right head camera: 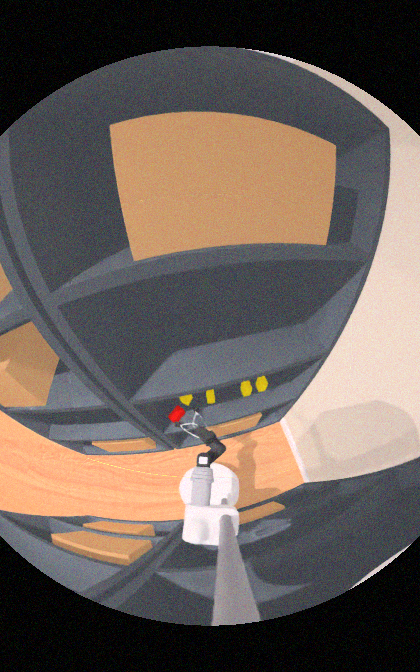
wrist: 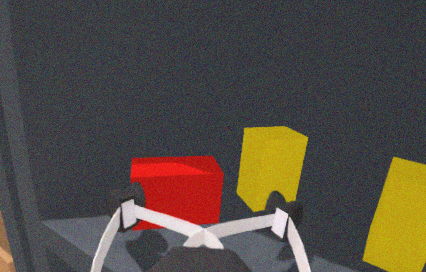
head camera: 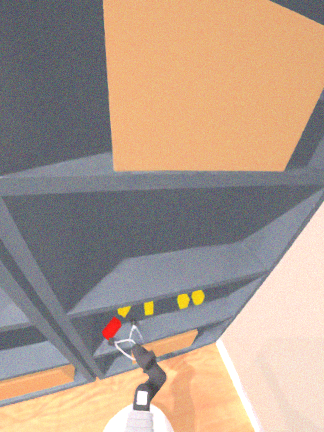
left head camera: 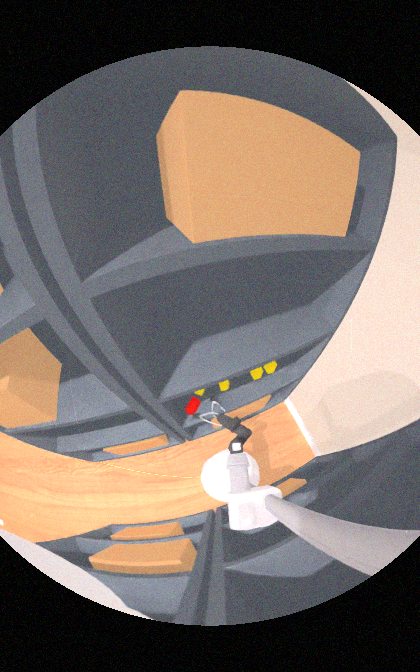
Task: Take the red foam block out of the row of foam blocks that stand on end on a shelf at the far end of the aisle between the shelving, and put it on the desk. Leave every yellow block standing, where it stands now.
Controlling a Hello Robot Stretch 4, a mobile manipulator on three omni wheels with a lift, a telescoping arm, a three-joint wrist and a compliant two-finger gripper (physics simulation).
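Places are measured from the robot's base along level axes (x ahead, y left, z up), in metres.
Pixels of known places: gripper, fingertip midpoint: [wrist: 205, 202] [head camera: 120, 328].
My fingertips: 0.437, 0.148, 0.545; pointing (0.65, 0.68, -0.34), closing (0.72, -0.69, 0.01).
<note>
For each thing: its top centre in the pictures, then the offset to it from my fingertips, as dx, dy, dz. Level surfaces: height alone.
- red foam block, top centre: [wrist: 176, 165] [head camera: 111, 326] +0.000, +0.048, +0.020
- shelf, surface height: dz -0.040
- cardboard box, top centre: [head camera: 160, 318] +0.161, -0.231, -0.227
- large box, top centre: [head camera: 210, 30] +0.159, -0.228, +1.145
The red foam block [head camera: 112, 328] [left head camera: 192, 406] [right head camera: 176, 414] [wrist: 175, 197] is at the left end of the row on the shelf [head camera: 200, 320] [wrist: 85, 232]; it looks wider than tall in the wrist view. A yellow block [head camera: 124, 311] [left head camera: 200, 392] [right head camera: 186, 399] [wrist: 270, 167] stands close to its right. Another yellow block [head camera: 149, 307] [left head camera: 224, 385] [right head camera: 210, 396] [wrist: 397, 215] stands further right. My gripper [head camera: 122, 332] [left head camera: 204, 407] [right head camera: 186, 416] [wrist: 205, 202] is open, in front of the red and nearest yellow blocks. In the wrist view its left fingertip covers the red block's lower left part, its right fingertip the yellow block's foot. The desk does not show.
Two more yellow blocks [head camera: 183, 301] [head camera: 198, 297] stand further right. A shelf upright [head camera: 54, 300] is left of the red block. A cardboard box [head camera: 172, 342] lies on the lower shelf, and a large box [head camera: 210, 85] [left head camera: 270, 170] [right head camera: 225, 185] stands above. A wall [head camera: 285, 330] is at the right.
</note>
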